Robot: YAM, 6 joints.
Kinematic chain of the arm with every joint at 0, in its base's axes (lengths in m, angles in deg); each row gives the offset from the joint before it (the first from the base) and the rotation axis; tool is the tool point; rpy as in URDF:
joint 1: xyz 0 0 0.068 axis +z
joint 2: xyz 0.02 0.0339 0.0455 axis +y
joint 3: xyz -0.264 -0.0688 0 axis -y
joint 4: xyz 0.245 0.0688 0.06 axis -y
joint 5: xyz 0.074 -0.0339 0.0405 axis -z
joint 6: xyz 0.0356 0 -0.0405 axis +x
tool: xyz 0 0 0 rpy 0 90 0
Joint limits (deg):
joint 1: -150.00..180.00
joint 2: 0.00..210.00
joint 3: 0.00..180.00
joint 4: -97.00..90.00
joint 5: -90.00..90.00
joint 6: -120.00..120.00
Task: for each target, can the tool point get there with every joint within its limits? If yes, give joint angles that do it. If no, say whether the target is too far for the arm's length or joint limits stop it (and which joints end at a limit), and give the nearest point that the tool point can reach.
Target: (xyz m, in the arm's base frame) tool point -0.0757 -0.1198 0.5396
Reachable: yes | joints 50.70 21.87 95.49 -27.48 29.19 0.47
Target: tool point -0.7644 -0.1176 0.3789
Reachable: no: too far | nearest point -0.6049 -0.0180 0.3220 | short by 0.196 m
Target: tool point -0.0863 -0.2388 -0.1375
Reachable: yes | joints -102.25 162.23 61.14 -10.47 70.93 -98.90
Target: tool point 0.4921 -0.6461 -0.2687
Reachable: no: too far | nearest point 0.3536 -0.4643 -0.1585 | short by 0.254 m
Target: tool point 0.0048 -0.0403 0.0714
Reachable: yes | joints -25.62 180.04 13.74 -76.42 74.10 27.34
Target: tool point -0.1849 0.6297 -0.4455
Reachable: no: too far | nearest point -0.1404 0.4783 -0.2802 | short by 0.229 m
